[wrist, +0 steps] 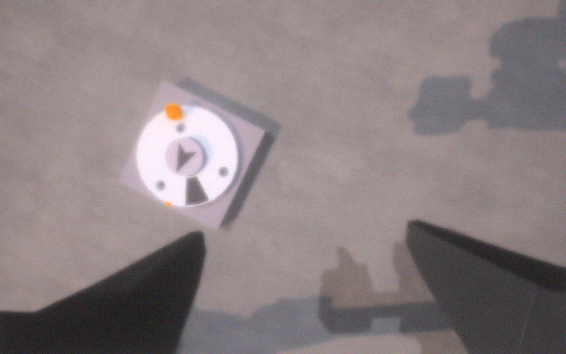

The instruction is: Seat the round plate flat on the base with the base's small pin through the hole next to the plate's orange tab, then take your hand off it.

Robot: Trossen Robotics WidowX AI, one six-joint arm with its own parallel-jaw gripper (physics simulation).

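Frame: origin at the arm's base, x down, y right, z back, level; metres.
Seen in the pictures: gripper, fingertip midpoint: [305, 236].
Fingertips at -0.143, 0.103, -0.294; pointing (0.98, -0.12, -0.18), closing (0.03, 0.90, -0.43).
Pixels of each thing's top centre, then the offset from my fingertips to it, as dx, dy, dz. "spot": a spot on its surface instead. Level surfaces: height alone.
- round white plate, middle of its top: [181, 156] +0.172, -0.118, +0.018
- square pinkish base, surface spot: [212, 216] spot: +0.197, -0.071, +0.072
- orange tab, middle of its top: [171, 111] +0.172, -0.145, -0.020
- small orange spot, surface spot: [168, 204] spot: +0.195, -0.122, +0.078
- grey table top, its level: dx +0.221
The round white plate [150, 155] lies over the square pinkish base [212, 216], left of centre in the wrist view. The base's round hub with a dark arrow shows through the plate's middle. The orange tab [173, 112] is at the plate's upper left, with a small grey hole just below it. Two more holes and a dark wedge show on the plate. I cannot tell whether the small pin is in a hole, or whether the plate is fully flat. My gripper [305, 236] is open and empty, its fingers apart from the plate; the left fingertip appears just below the base.
A small orange spot [168, 204] shows at the plate's lower left rim. Shadows of the arm fall on the grey table top [325, 75] at the upper right and across the bottom, between the fingers.
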